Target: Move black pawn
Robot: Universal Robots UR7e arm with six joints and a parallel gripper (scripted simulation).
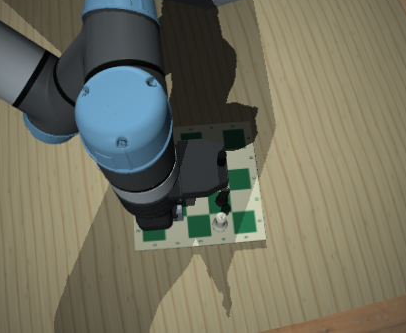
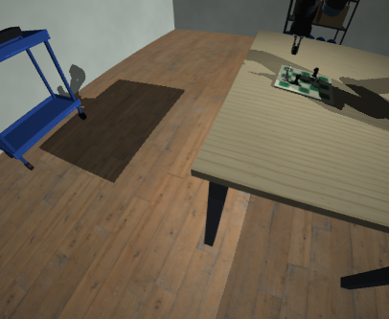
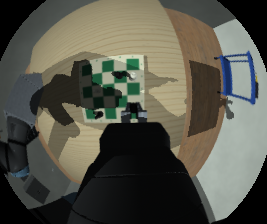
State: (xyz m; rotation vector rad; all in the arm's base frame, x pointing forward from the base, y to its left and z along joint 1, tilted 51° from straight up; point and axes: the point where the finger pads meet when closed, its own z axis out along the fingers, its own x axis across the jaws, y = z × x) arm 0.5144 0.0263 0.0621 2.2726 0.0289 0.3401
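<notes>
The white chess piece is 10 mm ahead of my hand, 70 mm to the left of it and 80 mm below it. From my hand the other things lie so: small black piece: 10 mm below; then chessboard: 70 mm behind, 40 mm to the left, 110 mm below.
</notes>
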